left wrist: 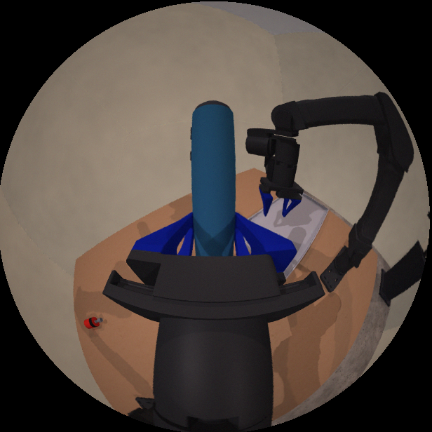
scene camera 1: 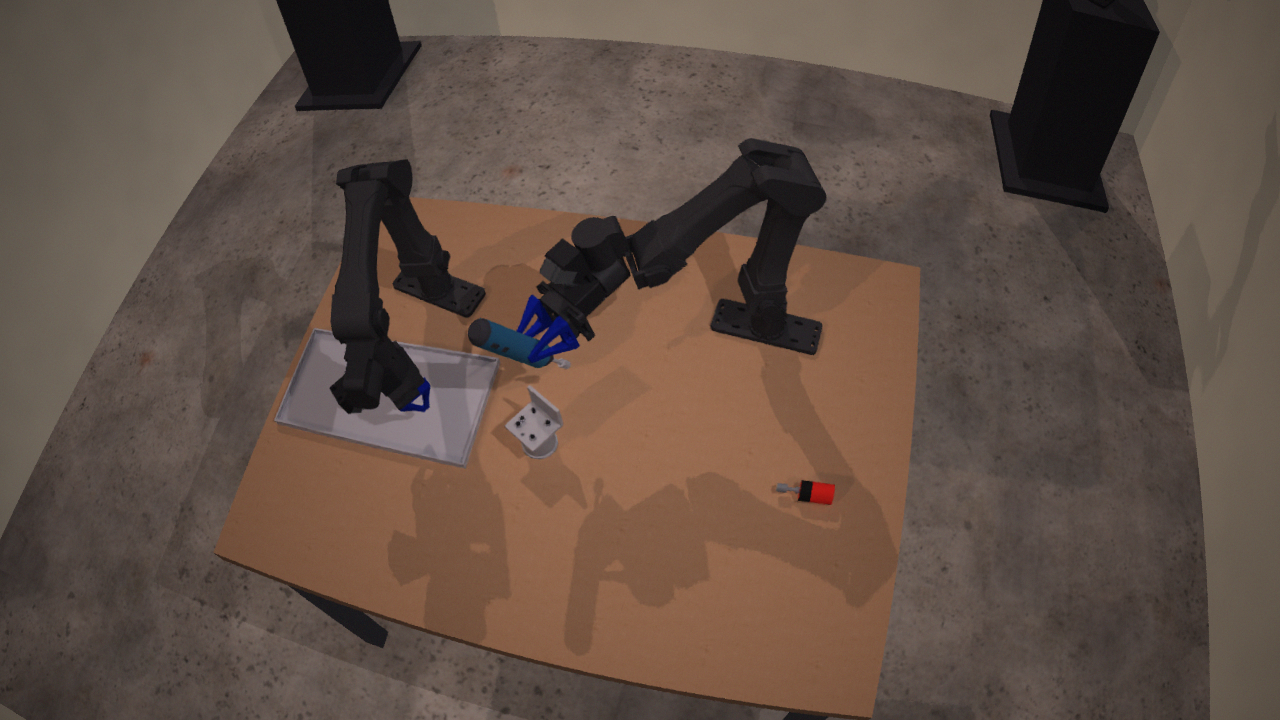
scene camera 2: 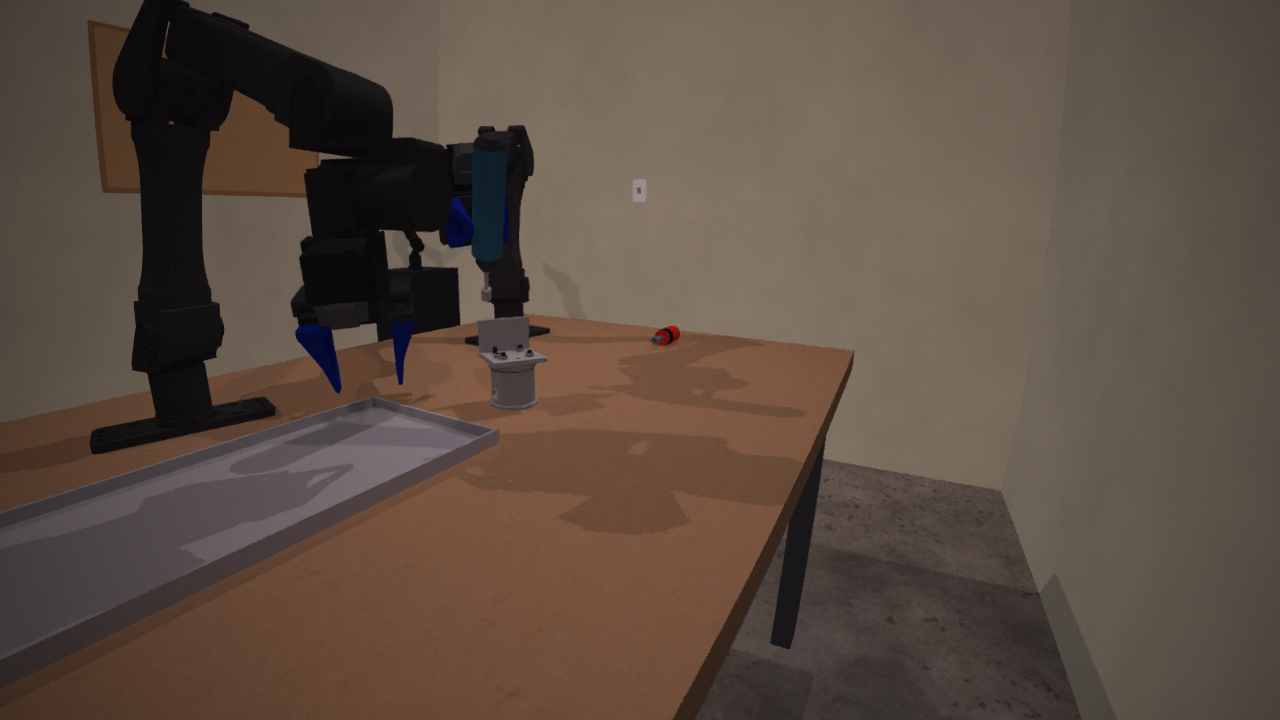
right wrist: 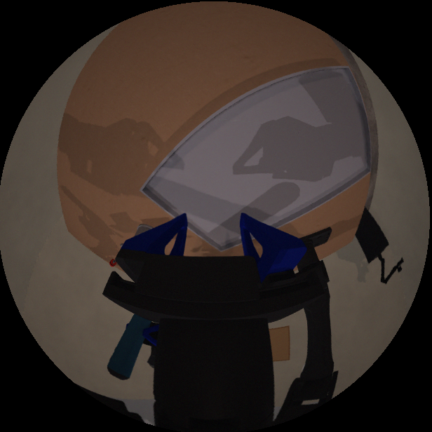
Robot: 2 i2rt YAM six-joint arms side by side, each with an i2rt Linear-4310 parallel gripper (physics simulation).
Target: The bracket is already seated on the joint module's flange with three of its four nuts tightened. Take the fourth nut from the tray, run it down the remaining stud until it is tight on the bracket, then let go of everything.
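Pixels of known places: left gripper, fingertip midpoint: [scene camera 1: 521,352] [scene camera 2: 489,228]; right gripper, fingertip midpoint: [scene camera 1: 418,398] [scene camera 2: 370,386]; left arm's base at its link origin: [scene camera 1: 767,327]; right arm's base at its link origin: [scene camera 1: 438,289] [scene camera 2: 188,426].
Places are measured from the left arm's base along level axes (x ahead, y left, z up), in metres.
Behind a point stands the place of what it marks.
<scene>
My left gripper [scene camera 1: 526,348] @[x 0.304, y -0.318, z 0.229 m] [scene camera 2: 484,223] @[x 0.304, y -0.318, z 0.229 m] [left wrist: 213,217] is shut on the blue nut driver [scene camera 1: 494,338] @[x 0.343, y -0.326, z 0.321 m] [scene camera 2: 488,192] @[x 0.334, y -0.345, z 0.271 m] [left wrist: 213,165] [right wrist: 128,350]. The driver stands roughly upright in scene camera 2, its socket [scene camera 2: 486,291] @[x 0.260, y -0.287, z 0.142 m] above the bracket's height; whether it holds a nut is unclear. The white bracket [scene camera 1: 528,428] @[x 0.346, y -0.319, z 0.066 m] [scene camera 2: 503,334] @[x 0.310, y -0.303, z 0.088 m] sits on the round joint module [scene camera 1: 540,452] @[x 0.362, y -0.299, z 0.019 m] [scene camera 2: 513,386] @[x 0.358, y -0.333, z 0.031 m], with dark nuts or studs on its plate; which stud is bare is unclear. My right gripper [scene camera 1: 422,396] @[x 0.355, y -0.526, z 0.076 m] [scene camera 2: 368,387] @[x 0.355, y -0.526, z 0.076 m] [left wrist: 273,215] [right wrist: 213,217] is open and empty above the tray [scene camera 1: 452,434] @[x 0.371, y -0.469, z 0.004 m] [scene camera 2: 116,537] @[x 0.340, y -0.752, z 0.004 m] [right wrist: 200,175]. No loose nut shows in the tray.
A red and black tool [scene camera 1: 821,492] @[x 0.311, y 0.168, z 0.033 m] [scene camera 2: 667,334] @[x 0.320, y 0.133, z 0.025 m] [left wrist: 91,323] lies on the table [scene camera 1: 716,626] @[x 0.566, y 0.066, z 0.000 m] [scene camera 2: 537,582] @[x 0.619, y -0.570, z 0.000 m], at the right in scene camera 1. The tray's raised rim faces the joint module. Both arms' base plates [scene camera 1: 768,327] @[x 0.030, y 0.006, z 0.046 m] [scene camera 2: 179,426] @[x 0.115, y -0.653, z 0.012 m] stand along the table's back part.
</scene>
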